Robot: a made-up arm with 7 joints.
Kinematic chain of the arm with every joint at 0, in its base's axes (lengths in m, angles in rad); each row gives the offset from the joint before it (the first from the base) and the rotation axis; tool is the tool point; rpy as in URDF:
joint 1: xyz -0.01 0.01 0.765 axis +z
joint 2: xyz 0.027 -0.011 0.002 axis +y
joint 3: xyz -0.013 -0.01 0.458 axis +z
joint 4: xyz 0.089 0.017 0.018 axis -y
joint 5: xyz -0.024 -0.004 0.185 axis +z
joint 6: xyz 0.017 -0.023 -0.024 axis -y
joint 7: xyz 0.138 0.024 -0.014 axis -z
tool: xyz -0.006 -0.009 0.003 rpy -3.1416 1.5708 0
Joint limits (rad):
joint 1: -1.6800..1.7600
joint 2: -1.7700..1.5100
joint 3: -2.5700..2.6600
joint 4: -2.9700..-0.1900
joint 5: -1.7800..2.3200
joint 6: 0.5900..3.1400
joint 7: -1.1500..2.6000
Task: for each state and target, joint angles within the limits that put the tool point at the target. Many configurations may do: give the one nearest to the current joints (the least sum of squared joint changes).
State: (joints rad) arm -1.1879 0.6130 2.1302 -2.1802 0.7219 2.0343 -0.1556
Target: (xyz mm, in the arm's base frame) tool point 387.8 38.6 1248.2
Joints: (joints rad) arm -0.9050 0.6578 1.9746 -1.6777 0.6602 2.1420 -0.1821
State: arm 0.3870 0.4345 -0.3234 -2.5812 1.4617 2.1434 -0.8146
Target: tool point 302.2 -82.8 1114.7
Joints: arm 0.3162 -0.0822 -0.3645 -2.2375 1.3869 2.2749 -0.8097
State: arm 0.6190 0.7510 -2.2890 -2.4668 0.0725 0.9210 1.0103
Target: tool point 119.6 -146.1 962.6
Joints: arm 0.0668 0.7016 -2.0662 -2.6918 0.1770 1.0487 1.0259
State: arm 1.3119 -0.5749 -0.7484 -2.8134 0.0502 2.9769 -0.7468
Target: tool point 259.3 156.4 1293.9
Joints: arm 1.3850 -0.1334 -0.7287 -2.1079 -0.0022 2.9810 -0.7948
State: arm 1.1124 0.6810 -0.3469 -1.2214 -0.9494 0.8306 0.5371
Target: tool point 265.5 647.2 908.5
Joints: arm 1.3859 0.9037 -0.2062 -1.0020 -0.9937 1.0179 0.5272
